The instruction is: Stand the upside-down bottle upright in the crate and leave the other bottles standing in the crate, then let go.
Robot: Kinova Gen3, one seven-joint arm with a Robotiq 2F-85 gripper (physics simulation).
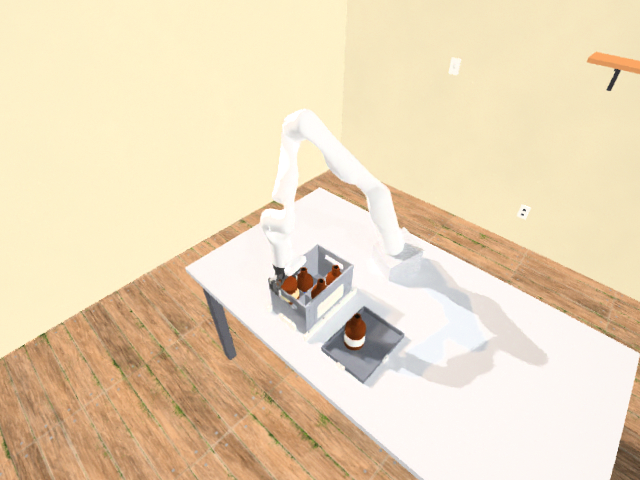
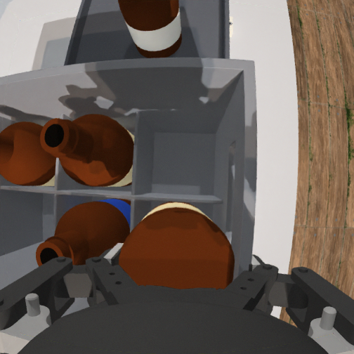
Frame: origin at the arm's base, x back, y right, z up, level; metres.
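Seen in the pictures: gripper, between the fingertips: [image 1: 286, 287]; arm's base, origin of its link: [image 1: 392, 246].
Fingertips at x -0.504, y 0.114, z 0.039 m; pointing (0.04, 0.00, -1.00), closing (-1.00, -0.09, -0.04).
Note:
Offsets run from my fingertips to a thing's middle. "spot": to the spot under its first point. Level surfaces: height alone.
The upside-down brown bottle @(dx +0.008, dy -0.001, dz -0.052 m) [image 1: 290, 284] [image 2: 175, 245] has its flat base up and a cream label. It is in a corner compartment of the grey crate @(dx +0.099, dy -0.032, dz -0.053 m) [image 1: 292, 310] [image 2: 249, 150]; its neck is hidden. My gripper [image 1: 281, 284] [image 2: 181, 259] is shut on this bottle, with one finger on each side, low at the crate's rim. A blue-labelled bottle @(dx +0.094, dy +0.012, dz -0.055 m) [image 1: 305, 280] [image 2: 92, 227] stands neck up in the compartment beside it. Two more bottles stand neck up in the other row, one @(dx +0.101, dy -0.078, dz -0.055 m) [image 1: 319, 289] [image 2: 97, 150] nearer and one @(dx +0.191, dy -0.066, dz -0.055 m) [image 1: 333, 274] [image 2: 25, 155] farther along.
A dark grey tray @(spot: dx +0.154, dy -0.348, dz -0.136 m) [image 1: 382, 341] [image 2: 205, 35] lies beside the crate on the white table @(dz -0.141 m) [image 1: 491, 413]. A brown bottle with a white label @(dx +0.078, dy -0.274, dz -0.058 m) [image 1: 355, 328] [image 2: 156, 32] stands upright in it. The crate's divider walls and outer walls surround the held bottle.

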